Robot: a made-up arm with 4 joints. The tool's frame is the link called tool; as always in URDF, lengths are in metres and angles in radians. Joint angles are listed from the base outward. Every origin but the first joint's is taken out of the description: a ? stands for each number. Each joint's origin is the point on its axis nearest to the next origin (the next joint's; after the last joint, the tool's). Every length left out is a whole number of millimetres.
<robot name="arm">
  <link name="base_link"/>
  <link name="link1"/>
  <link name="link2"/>
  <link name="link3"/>
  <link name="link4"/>
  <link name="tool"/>
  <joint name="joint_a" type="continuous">
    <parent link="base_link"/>
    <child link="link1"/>
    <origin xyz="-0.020 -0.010 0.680" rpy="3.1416 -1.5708 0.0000"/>
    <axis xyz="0 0 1"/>
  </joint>
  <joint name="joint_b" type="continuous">
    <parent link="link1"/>
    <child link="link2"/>
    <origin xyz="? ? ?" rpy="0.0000 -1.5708 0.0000"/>
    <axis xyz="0 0 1"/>
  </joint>
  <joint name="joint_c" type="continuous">
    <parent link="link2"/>
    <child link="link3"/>
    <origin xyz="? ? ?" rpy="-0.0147 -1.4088 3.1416"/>
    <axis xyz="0 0 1"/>
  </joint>
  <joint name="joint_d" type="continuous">
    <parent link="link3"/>
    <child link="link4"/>
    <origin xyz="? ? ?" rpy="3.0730 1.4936 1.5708"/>
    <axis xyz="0 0 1"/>
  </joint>
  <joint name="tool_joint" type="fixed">
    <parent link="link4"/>
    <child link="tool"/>
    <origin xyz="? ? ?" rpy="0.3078 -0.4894 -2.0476"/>
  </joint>
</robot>
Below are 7 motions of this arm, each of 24 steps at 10 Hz.
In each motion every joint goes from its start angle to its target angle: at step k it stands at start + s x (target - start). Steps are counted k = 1, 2, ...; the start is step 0. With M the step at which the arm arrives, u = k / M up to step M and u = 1 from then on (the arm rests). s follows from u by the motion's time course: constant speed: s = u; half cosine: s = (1 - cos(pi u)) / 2; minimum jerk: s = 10 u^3 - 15 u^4 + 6 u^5.
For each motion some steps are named. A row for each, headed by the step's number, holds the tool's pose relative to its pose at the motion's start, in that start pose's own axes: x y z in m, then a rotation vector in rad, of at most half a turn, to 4 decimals.
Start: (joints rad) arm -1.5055 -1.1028 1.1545 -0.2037
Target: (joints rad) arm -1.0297 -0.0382 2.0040 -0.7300
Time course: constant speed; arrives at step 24
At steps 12, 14, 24:
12: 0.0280 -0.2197 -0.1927 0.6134 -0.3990 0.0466
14: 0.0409 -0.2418 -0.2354 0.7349 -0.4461 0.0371
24: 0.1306 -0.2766 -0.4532 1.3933 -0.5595 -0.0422

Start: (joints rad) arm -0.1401 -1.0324 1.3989 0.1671
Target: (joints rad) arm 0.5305 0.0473 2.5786 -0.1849
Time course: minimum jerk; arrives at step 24
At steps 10, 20, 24:
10: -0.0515 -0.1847 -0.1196 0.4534 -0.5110 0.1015
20: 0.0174 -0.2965 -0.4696 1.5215 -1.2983 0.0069
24: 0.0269 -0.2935 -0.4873 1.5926 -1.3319 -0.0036

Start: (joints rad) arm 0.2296 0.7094 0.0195 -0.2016
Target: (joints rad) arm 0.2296 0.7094 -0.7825 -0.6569
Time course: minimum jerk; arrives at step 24
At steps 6, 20, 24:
6: 0.0026 0.0083 0.0096 -0.0660 0.0572 -0.0297
20: 0.0457 0.0953 0.0538 -0.7011 0.4540 -0.1776
24: 0.0478 0.0993 0.0540 -0.7299 0.4672 -0.1793

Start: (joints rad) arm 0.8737 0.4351 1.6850 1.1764
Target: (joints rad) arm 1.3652 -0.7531 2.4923 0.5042
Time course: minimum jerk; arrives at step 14
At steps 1, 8, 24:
1: 0.0003 0.0014 -0.0007 -0.0057 -0.0027 -0.0035
8: 0.1216 0.1599 -0.2405 -1.1057 -0.5979 -0.5881
24: 0.2426 0.1072 -0.3807 -1.7377 -0.9947 -0.8398

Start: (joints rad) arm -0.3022 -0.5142 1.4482 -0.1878
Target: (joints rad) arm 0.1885 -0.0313 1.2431 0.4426
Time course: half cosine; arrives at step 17
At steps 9, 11, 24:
9: 0.0082 -0.1658 -0.1157 0.4051 -0.0021 0.4364
11: 0.0169 -0.2030 -0.1653 0.5133 -0.0265 0.5925
24: 0.0369 -0.2430 -0.2473 0.6524 -0.0834 0.8495

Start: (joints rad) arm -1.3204 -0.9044 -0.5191 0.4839
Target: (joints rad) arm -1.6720 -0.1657 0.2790 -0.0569
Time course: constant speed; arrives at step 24
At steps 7, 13, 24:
7: -0.0427 -0.0222 0.0005 -0.3031 -0.2476 -0.1265
13: -0.0798 -0.0459 0.0018 -0.5455 -0.4576 -0.1828
24: -0.1451 -0.1062 0.0251 -0.9085 -0.8303 -0.1440

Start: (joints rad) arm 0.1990 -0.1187 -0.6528 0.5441
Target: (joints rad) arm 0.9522 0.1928 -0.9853 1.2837
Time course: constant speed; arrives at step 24
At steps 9, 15, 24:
9: 0.1340 -0.0628 -0.0281 0.0222 -0.0666 0.2929
15: 0.2303 -0.0909 -0.0245 0.0207 -0.1041 0.4723
24: 0.3719 -0.1137 0.0144 0.0026 -0.1538 0.7189

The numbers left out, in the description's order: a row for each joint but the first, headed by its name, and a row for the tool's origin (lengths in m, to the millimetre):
joint_b: -0.152 -0.040 0.000
joint_c: -0.158 -0.310 0.000
joint_d: -0.004 -0.016 0.000
tool: -0.059 0.134 0.000

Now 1 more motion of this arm.
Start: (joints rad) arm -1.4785 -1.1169 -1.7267 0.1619
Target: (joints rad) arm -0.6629 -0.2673 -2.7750 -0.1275
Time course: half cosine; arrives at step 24
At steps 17, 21, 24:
17: 0.1661 -0.0452 0.2200 -0.6569 -0.0139 -0.7389
21: 0.1812 -0.0374 0.2816 -0.6841 -0.0384 -0.9000
24: 0.1833 -0.0348 0.2971 -0.6852 -0.0442 -0.9376

